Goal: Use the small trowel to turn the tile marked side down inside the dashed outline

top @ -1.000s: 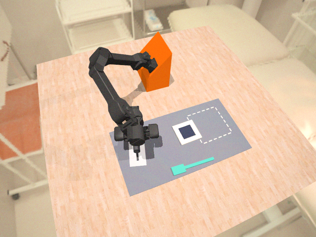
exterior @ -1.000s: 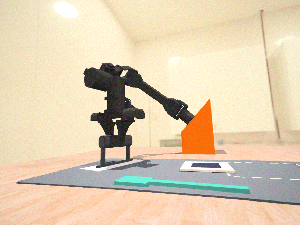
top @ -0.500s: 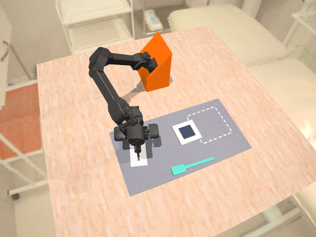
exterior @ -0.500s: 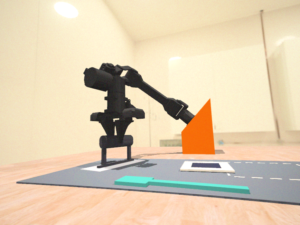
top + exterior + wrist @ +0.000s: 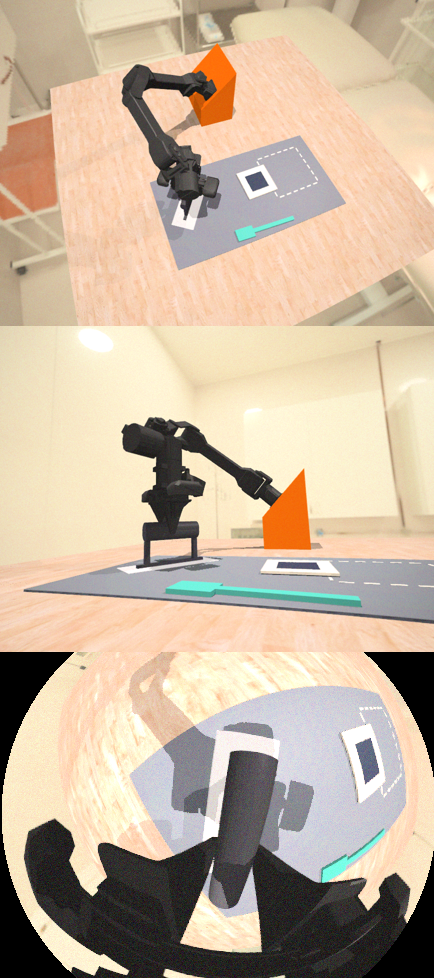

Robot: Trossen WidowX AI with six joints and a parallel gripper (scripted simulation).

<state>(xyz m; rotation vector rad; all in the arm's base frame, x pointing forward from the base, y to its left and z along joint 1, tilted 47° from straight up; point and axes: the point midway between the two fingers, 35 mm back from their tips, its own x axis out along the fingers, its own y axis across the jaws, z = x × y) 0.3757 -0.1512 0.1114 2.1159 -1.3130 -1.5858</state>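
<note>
Now: the black-handled tool 30 mm below my gripper tip, 20 mm to the left of it and 20 mm behind it. The rest, counted from my gripper tip: white tile: 260 mm to the left, 60 mm below, 10 mm behind; then grey mat: 210 mm to the left, 80 mm below, 30 mm ahead; then teal trowel: 200 mm to the left, 170 mm ahead, 60 mm below.
</note>
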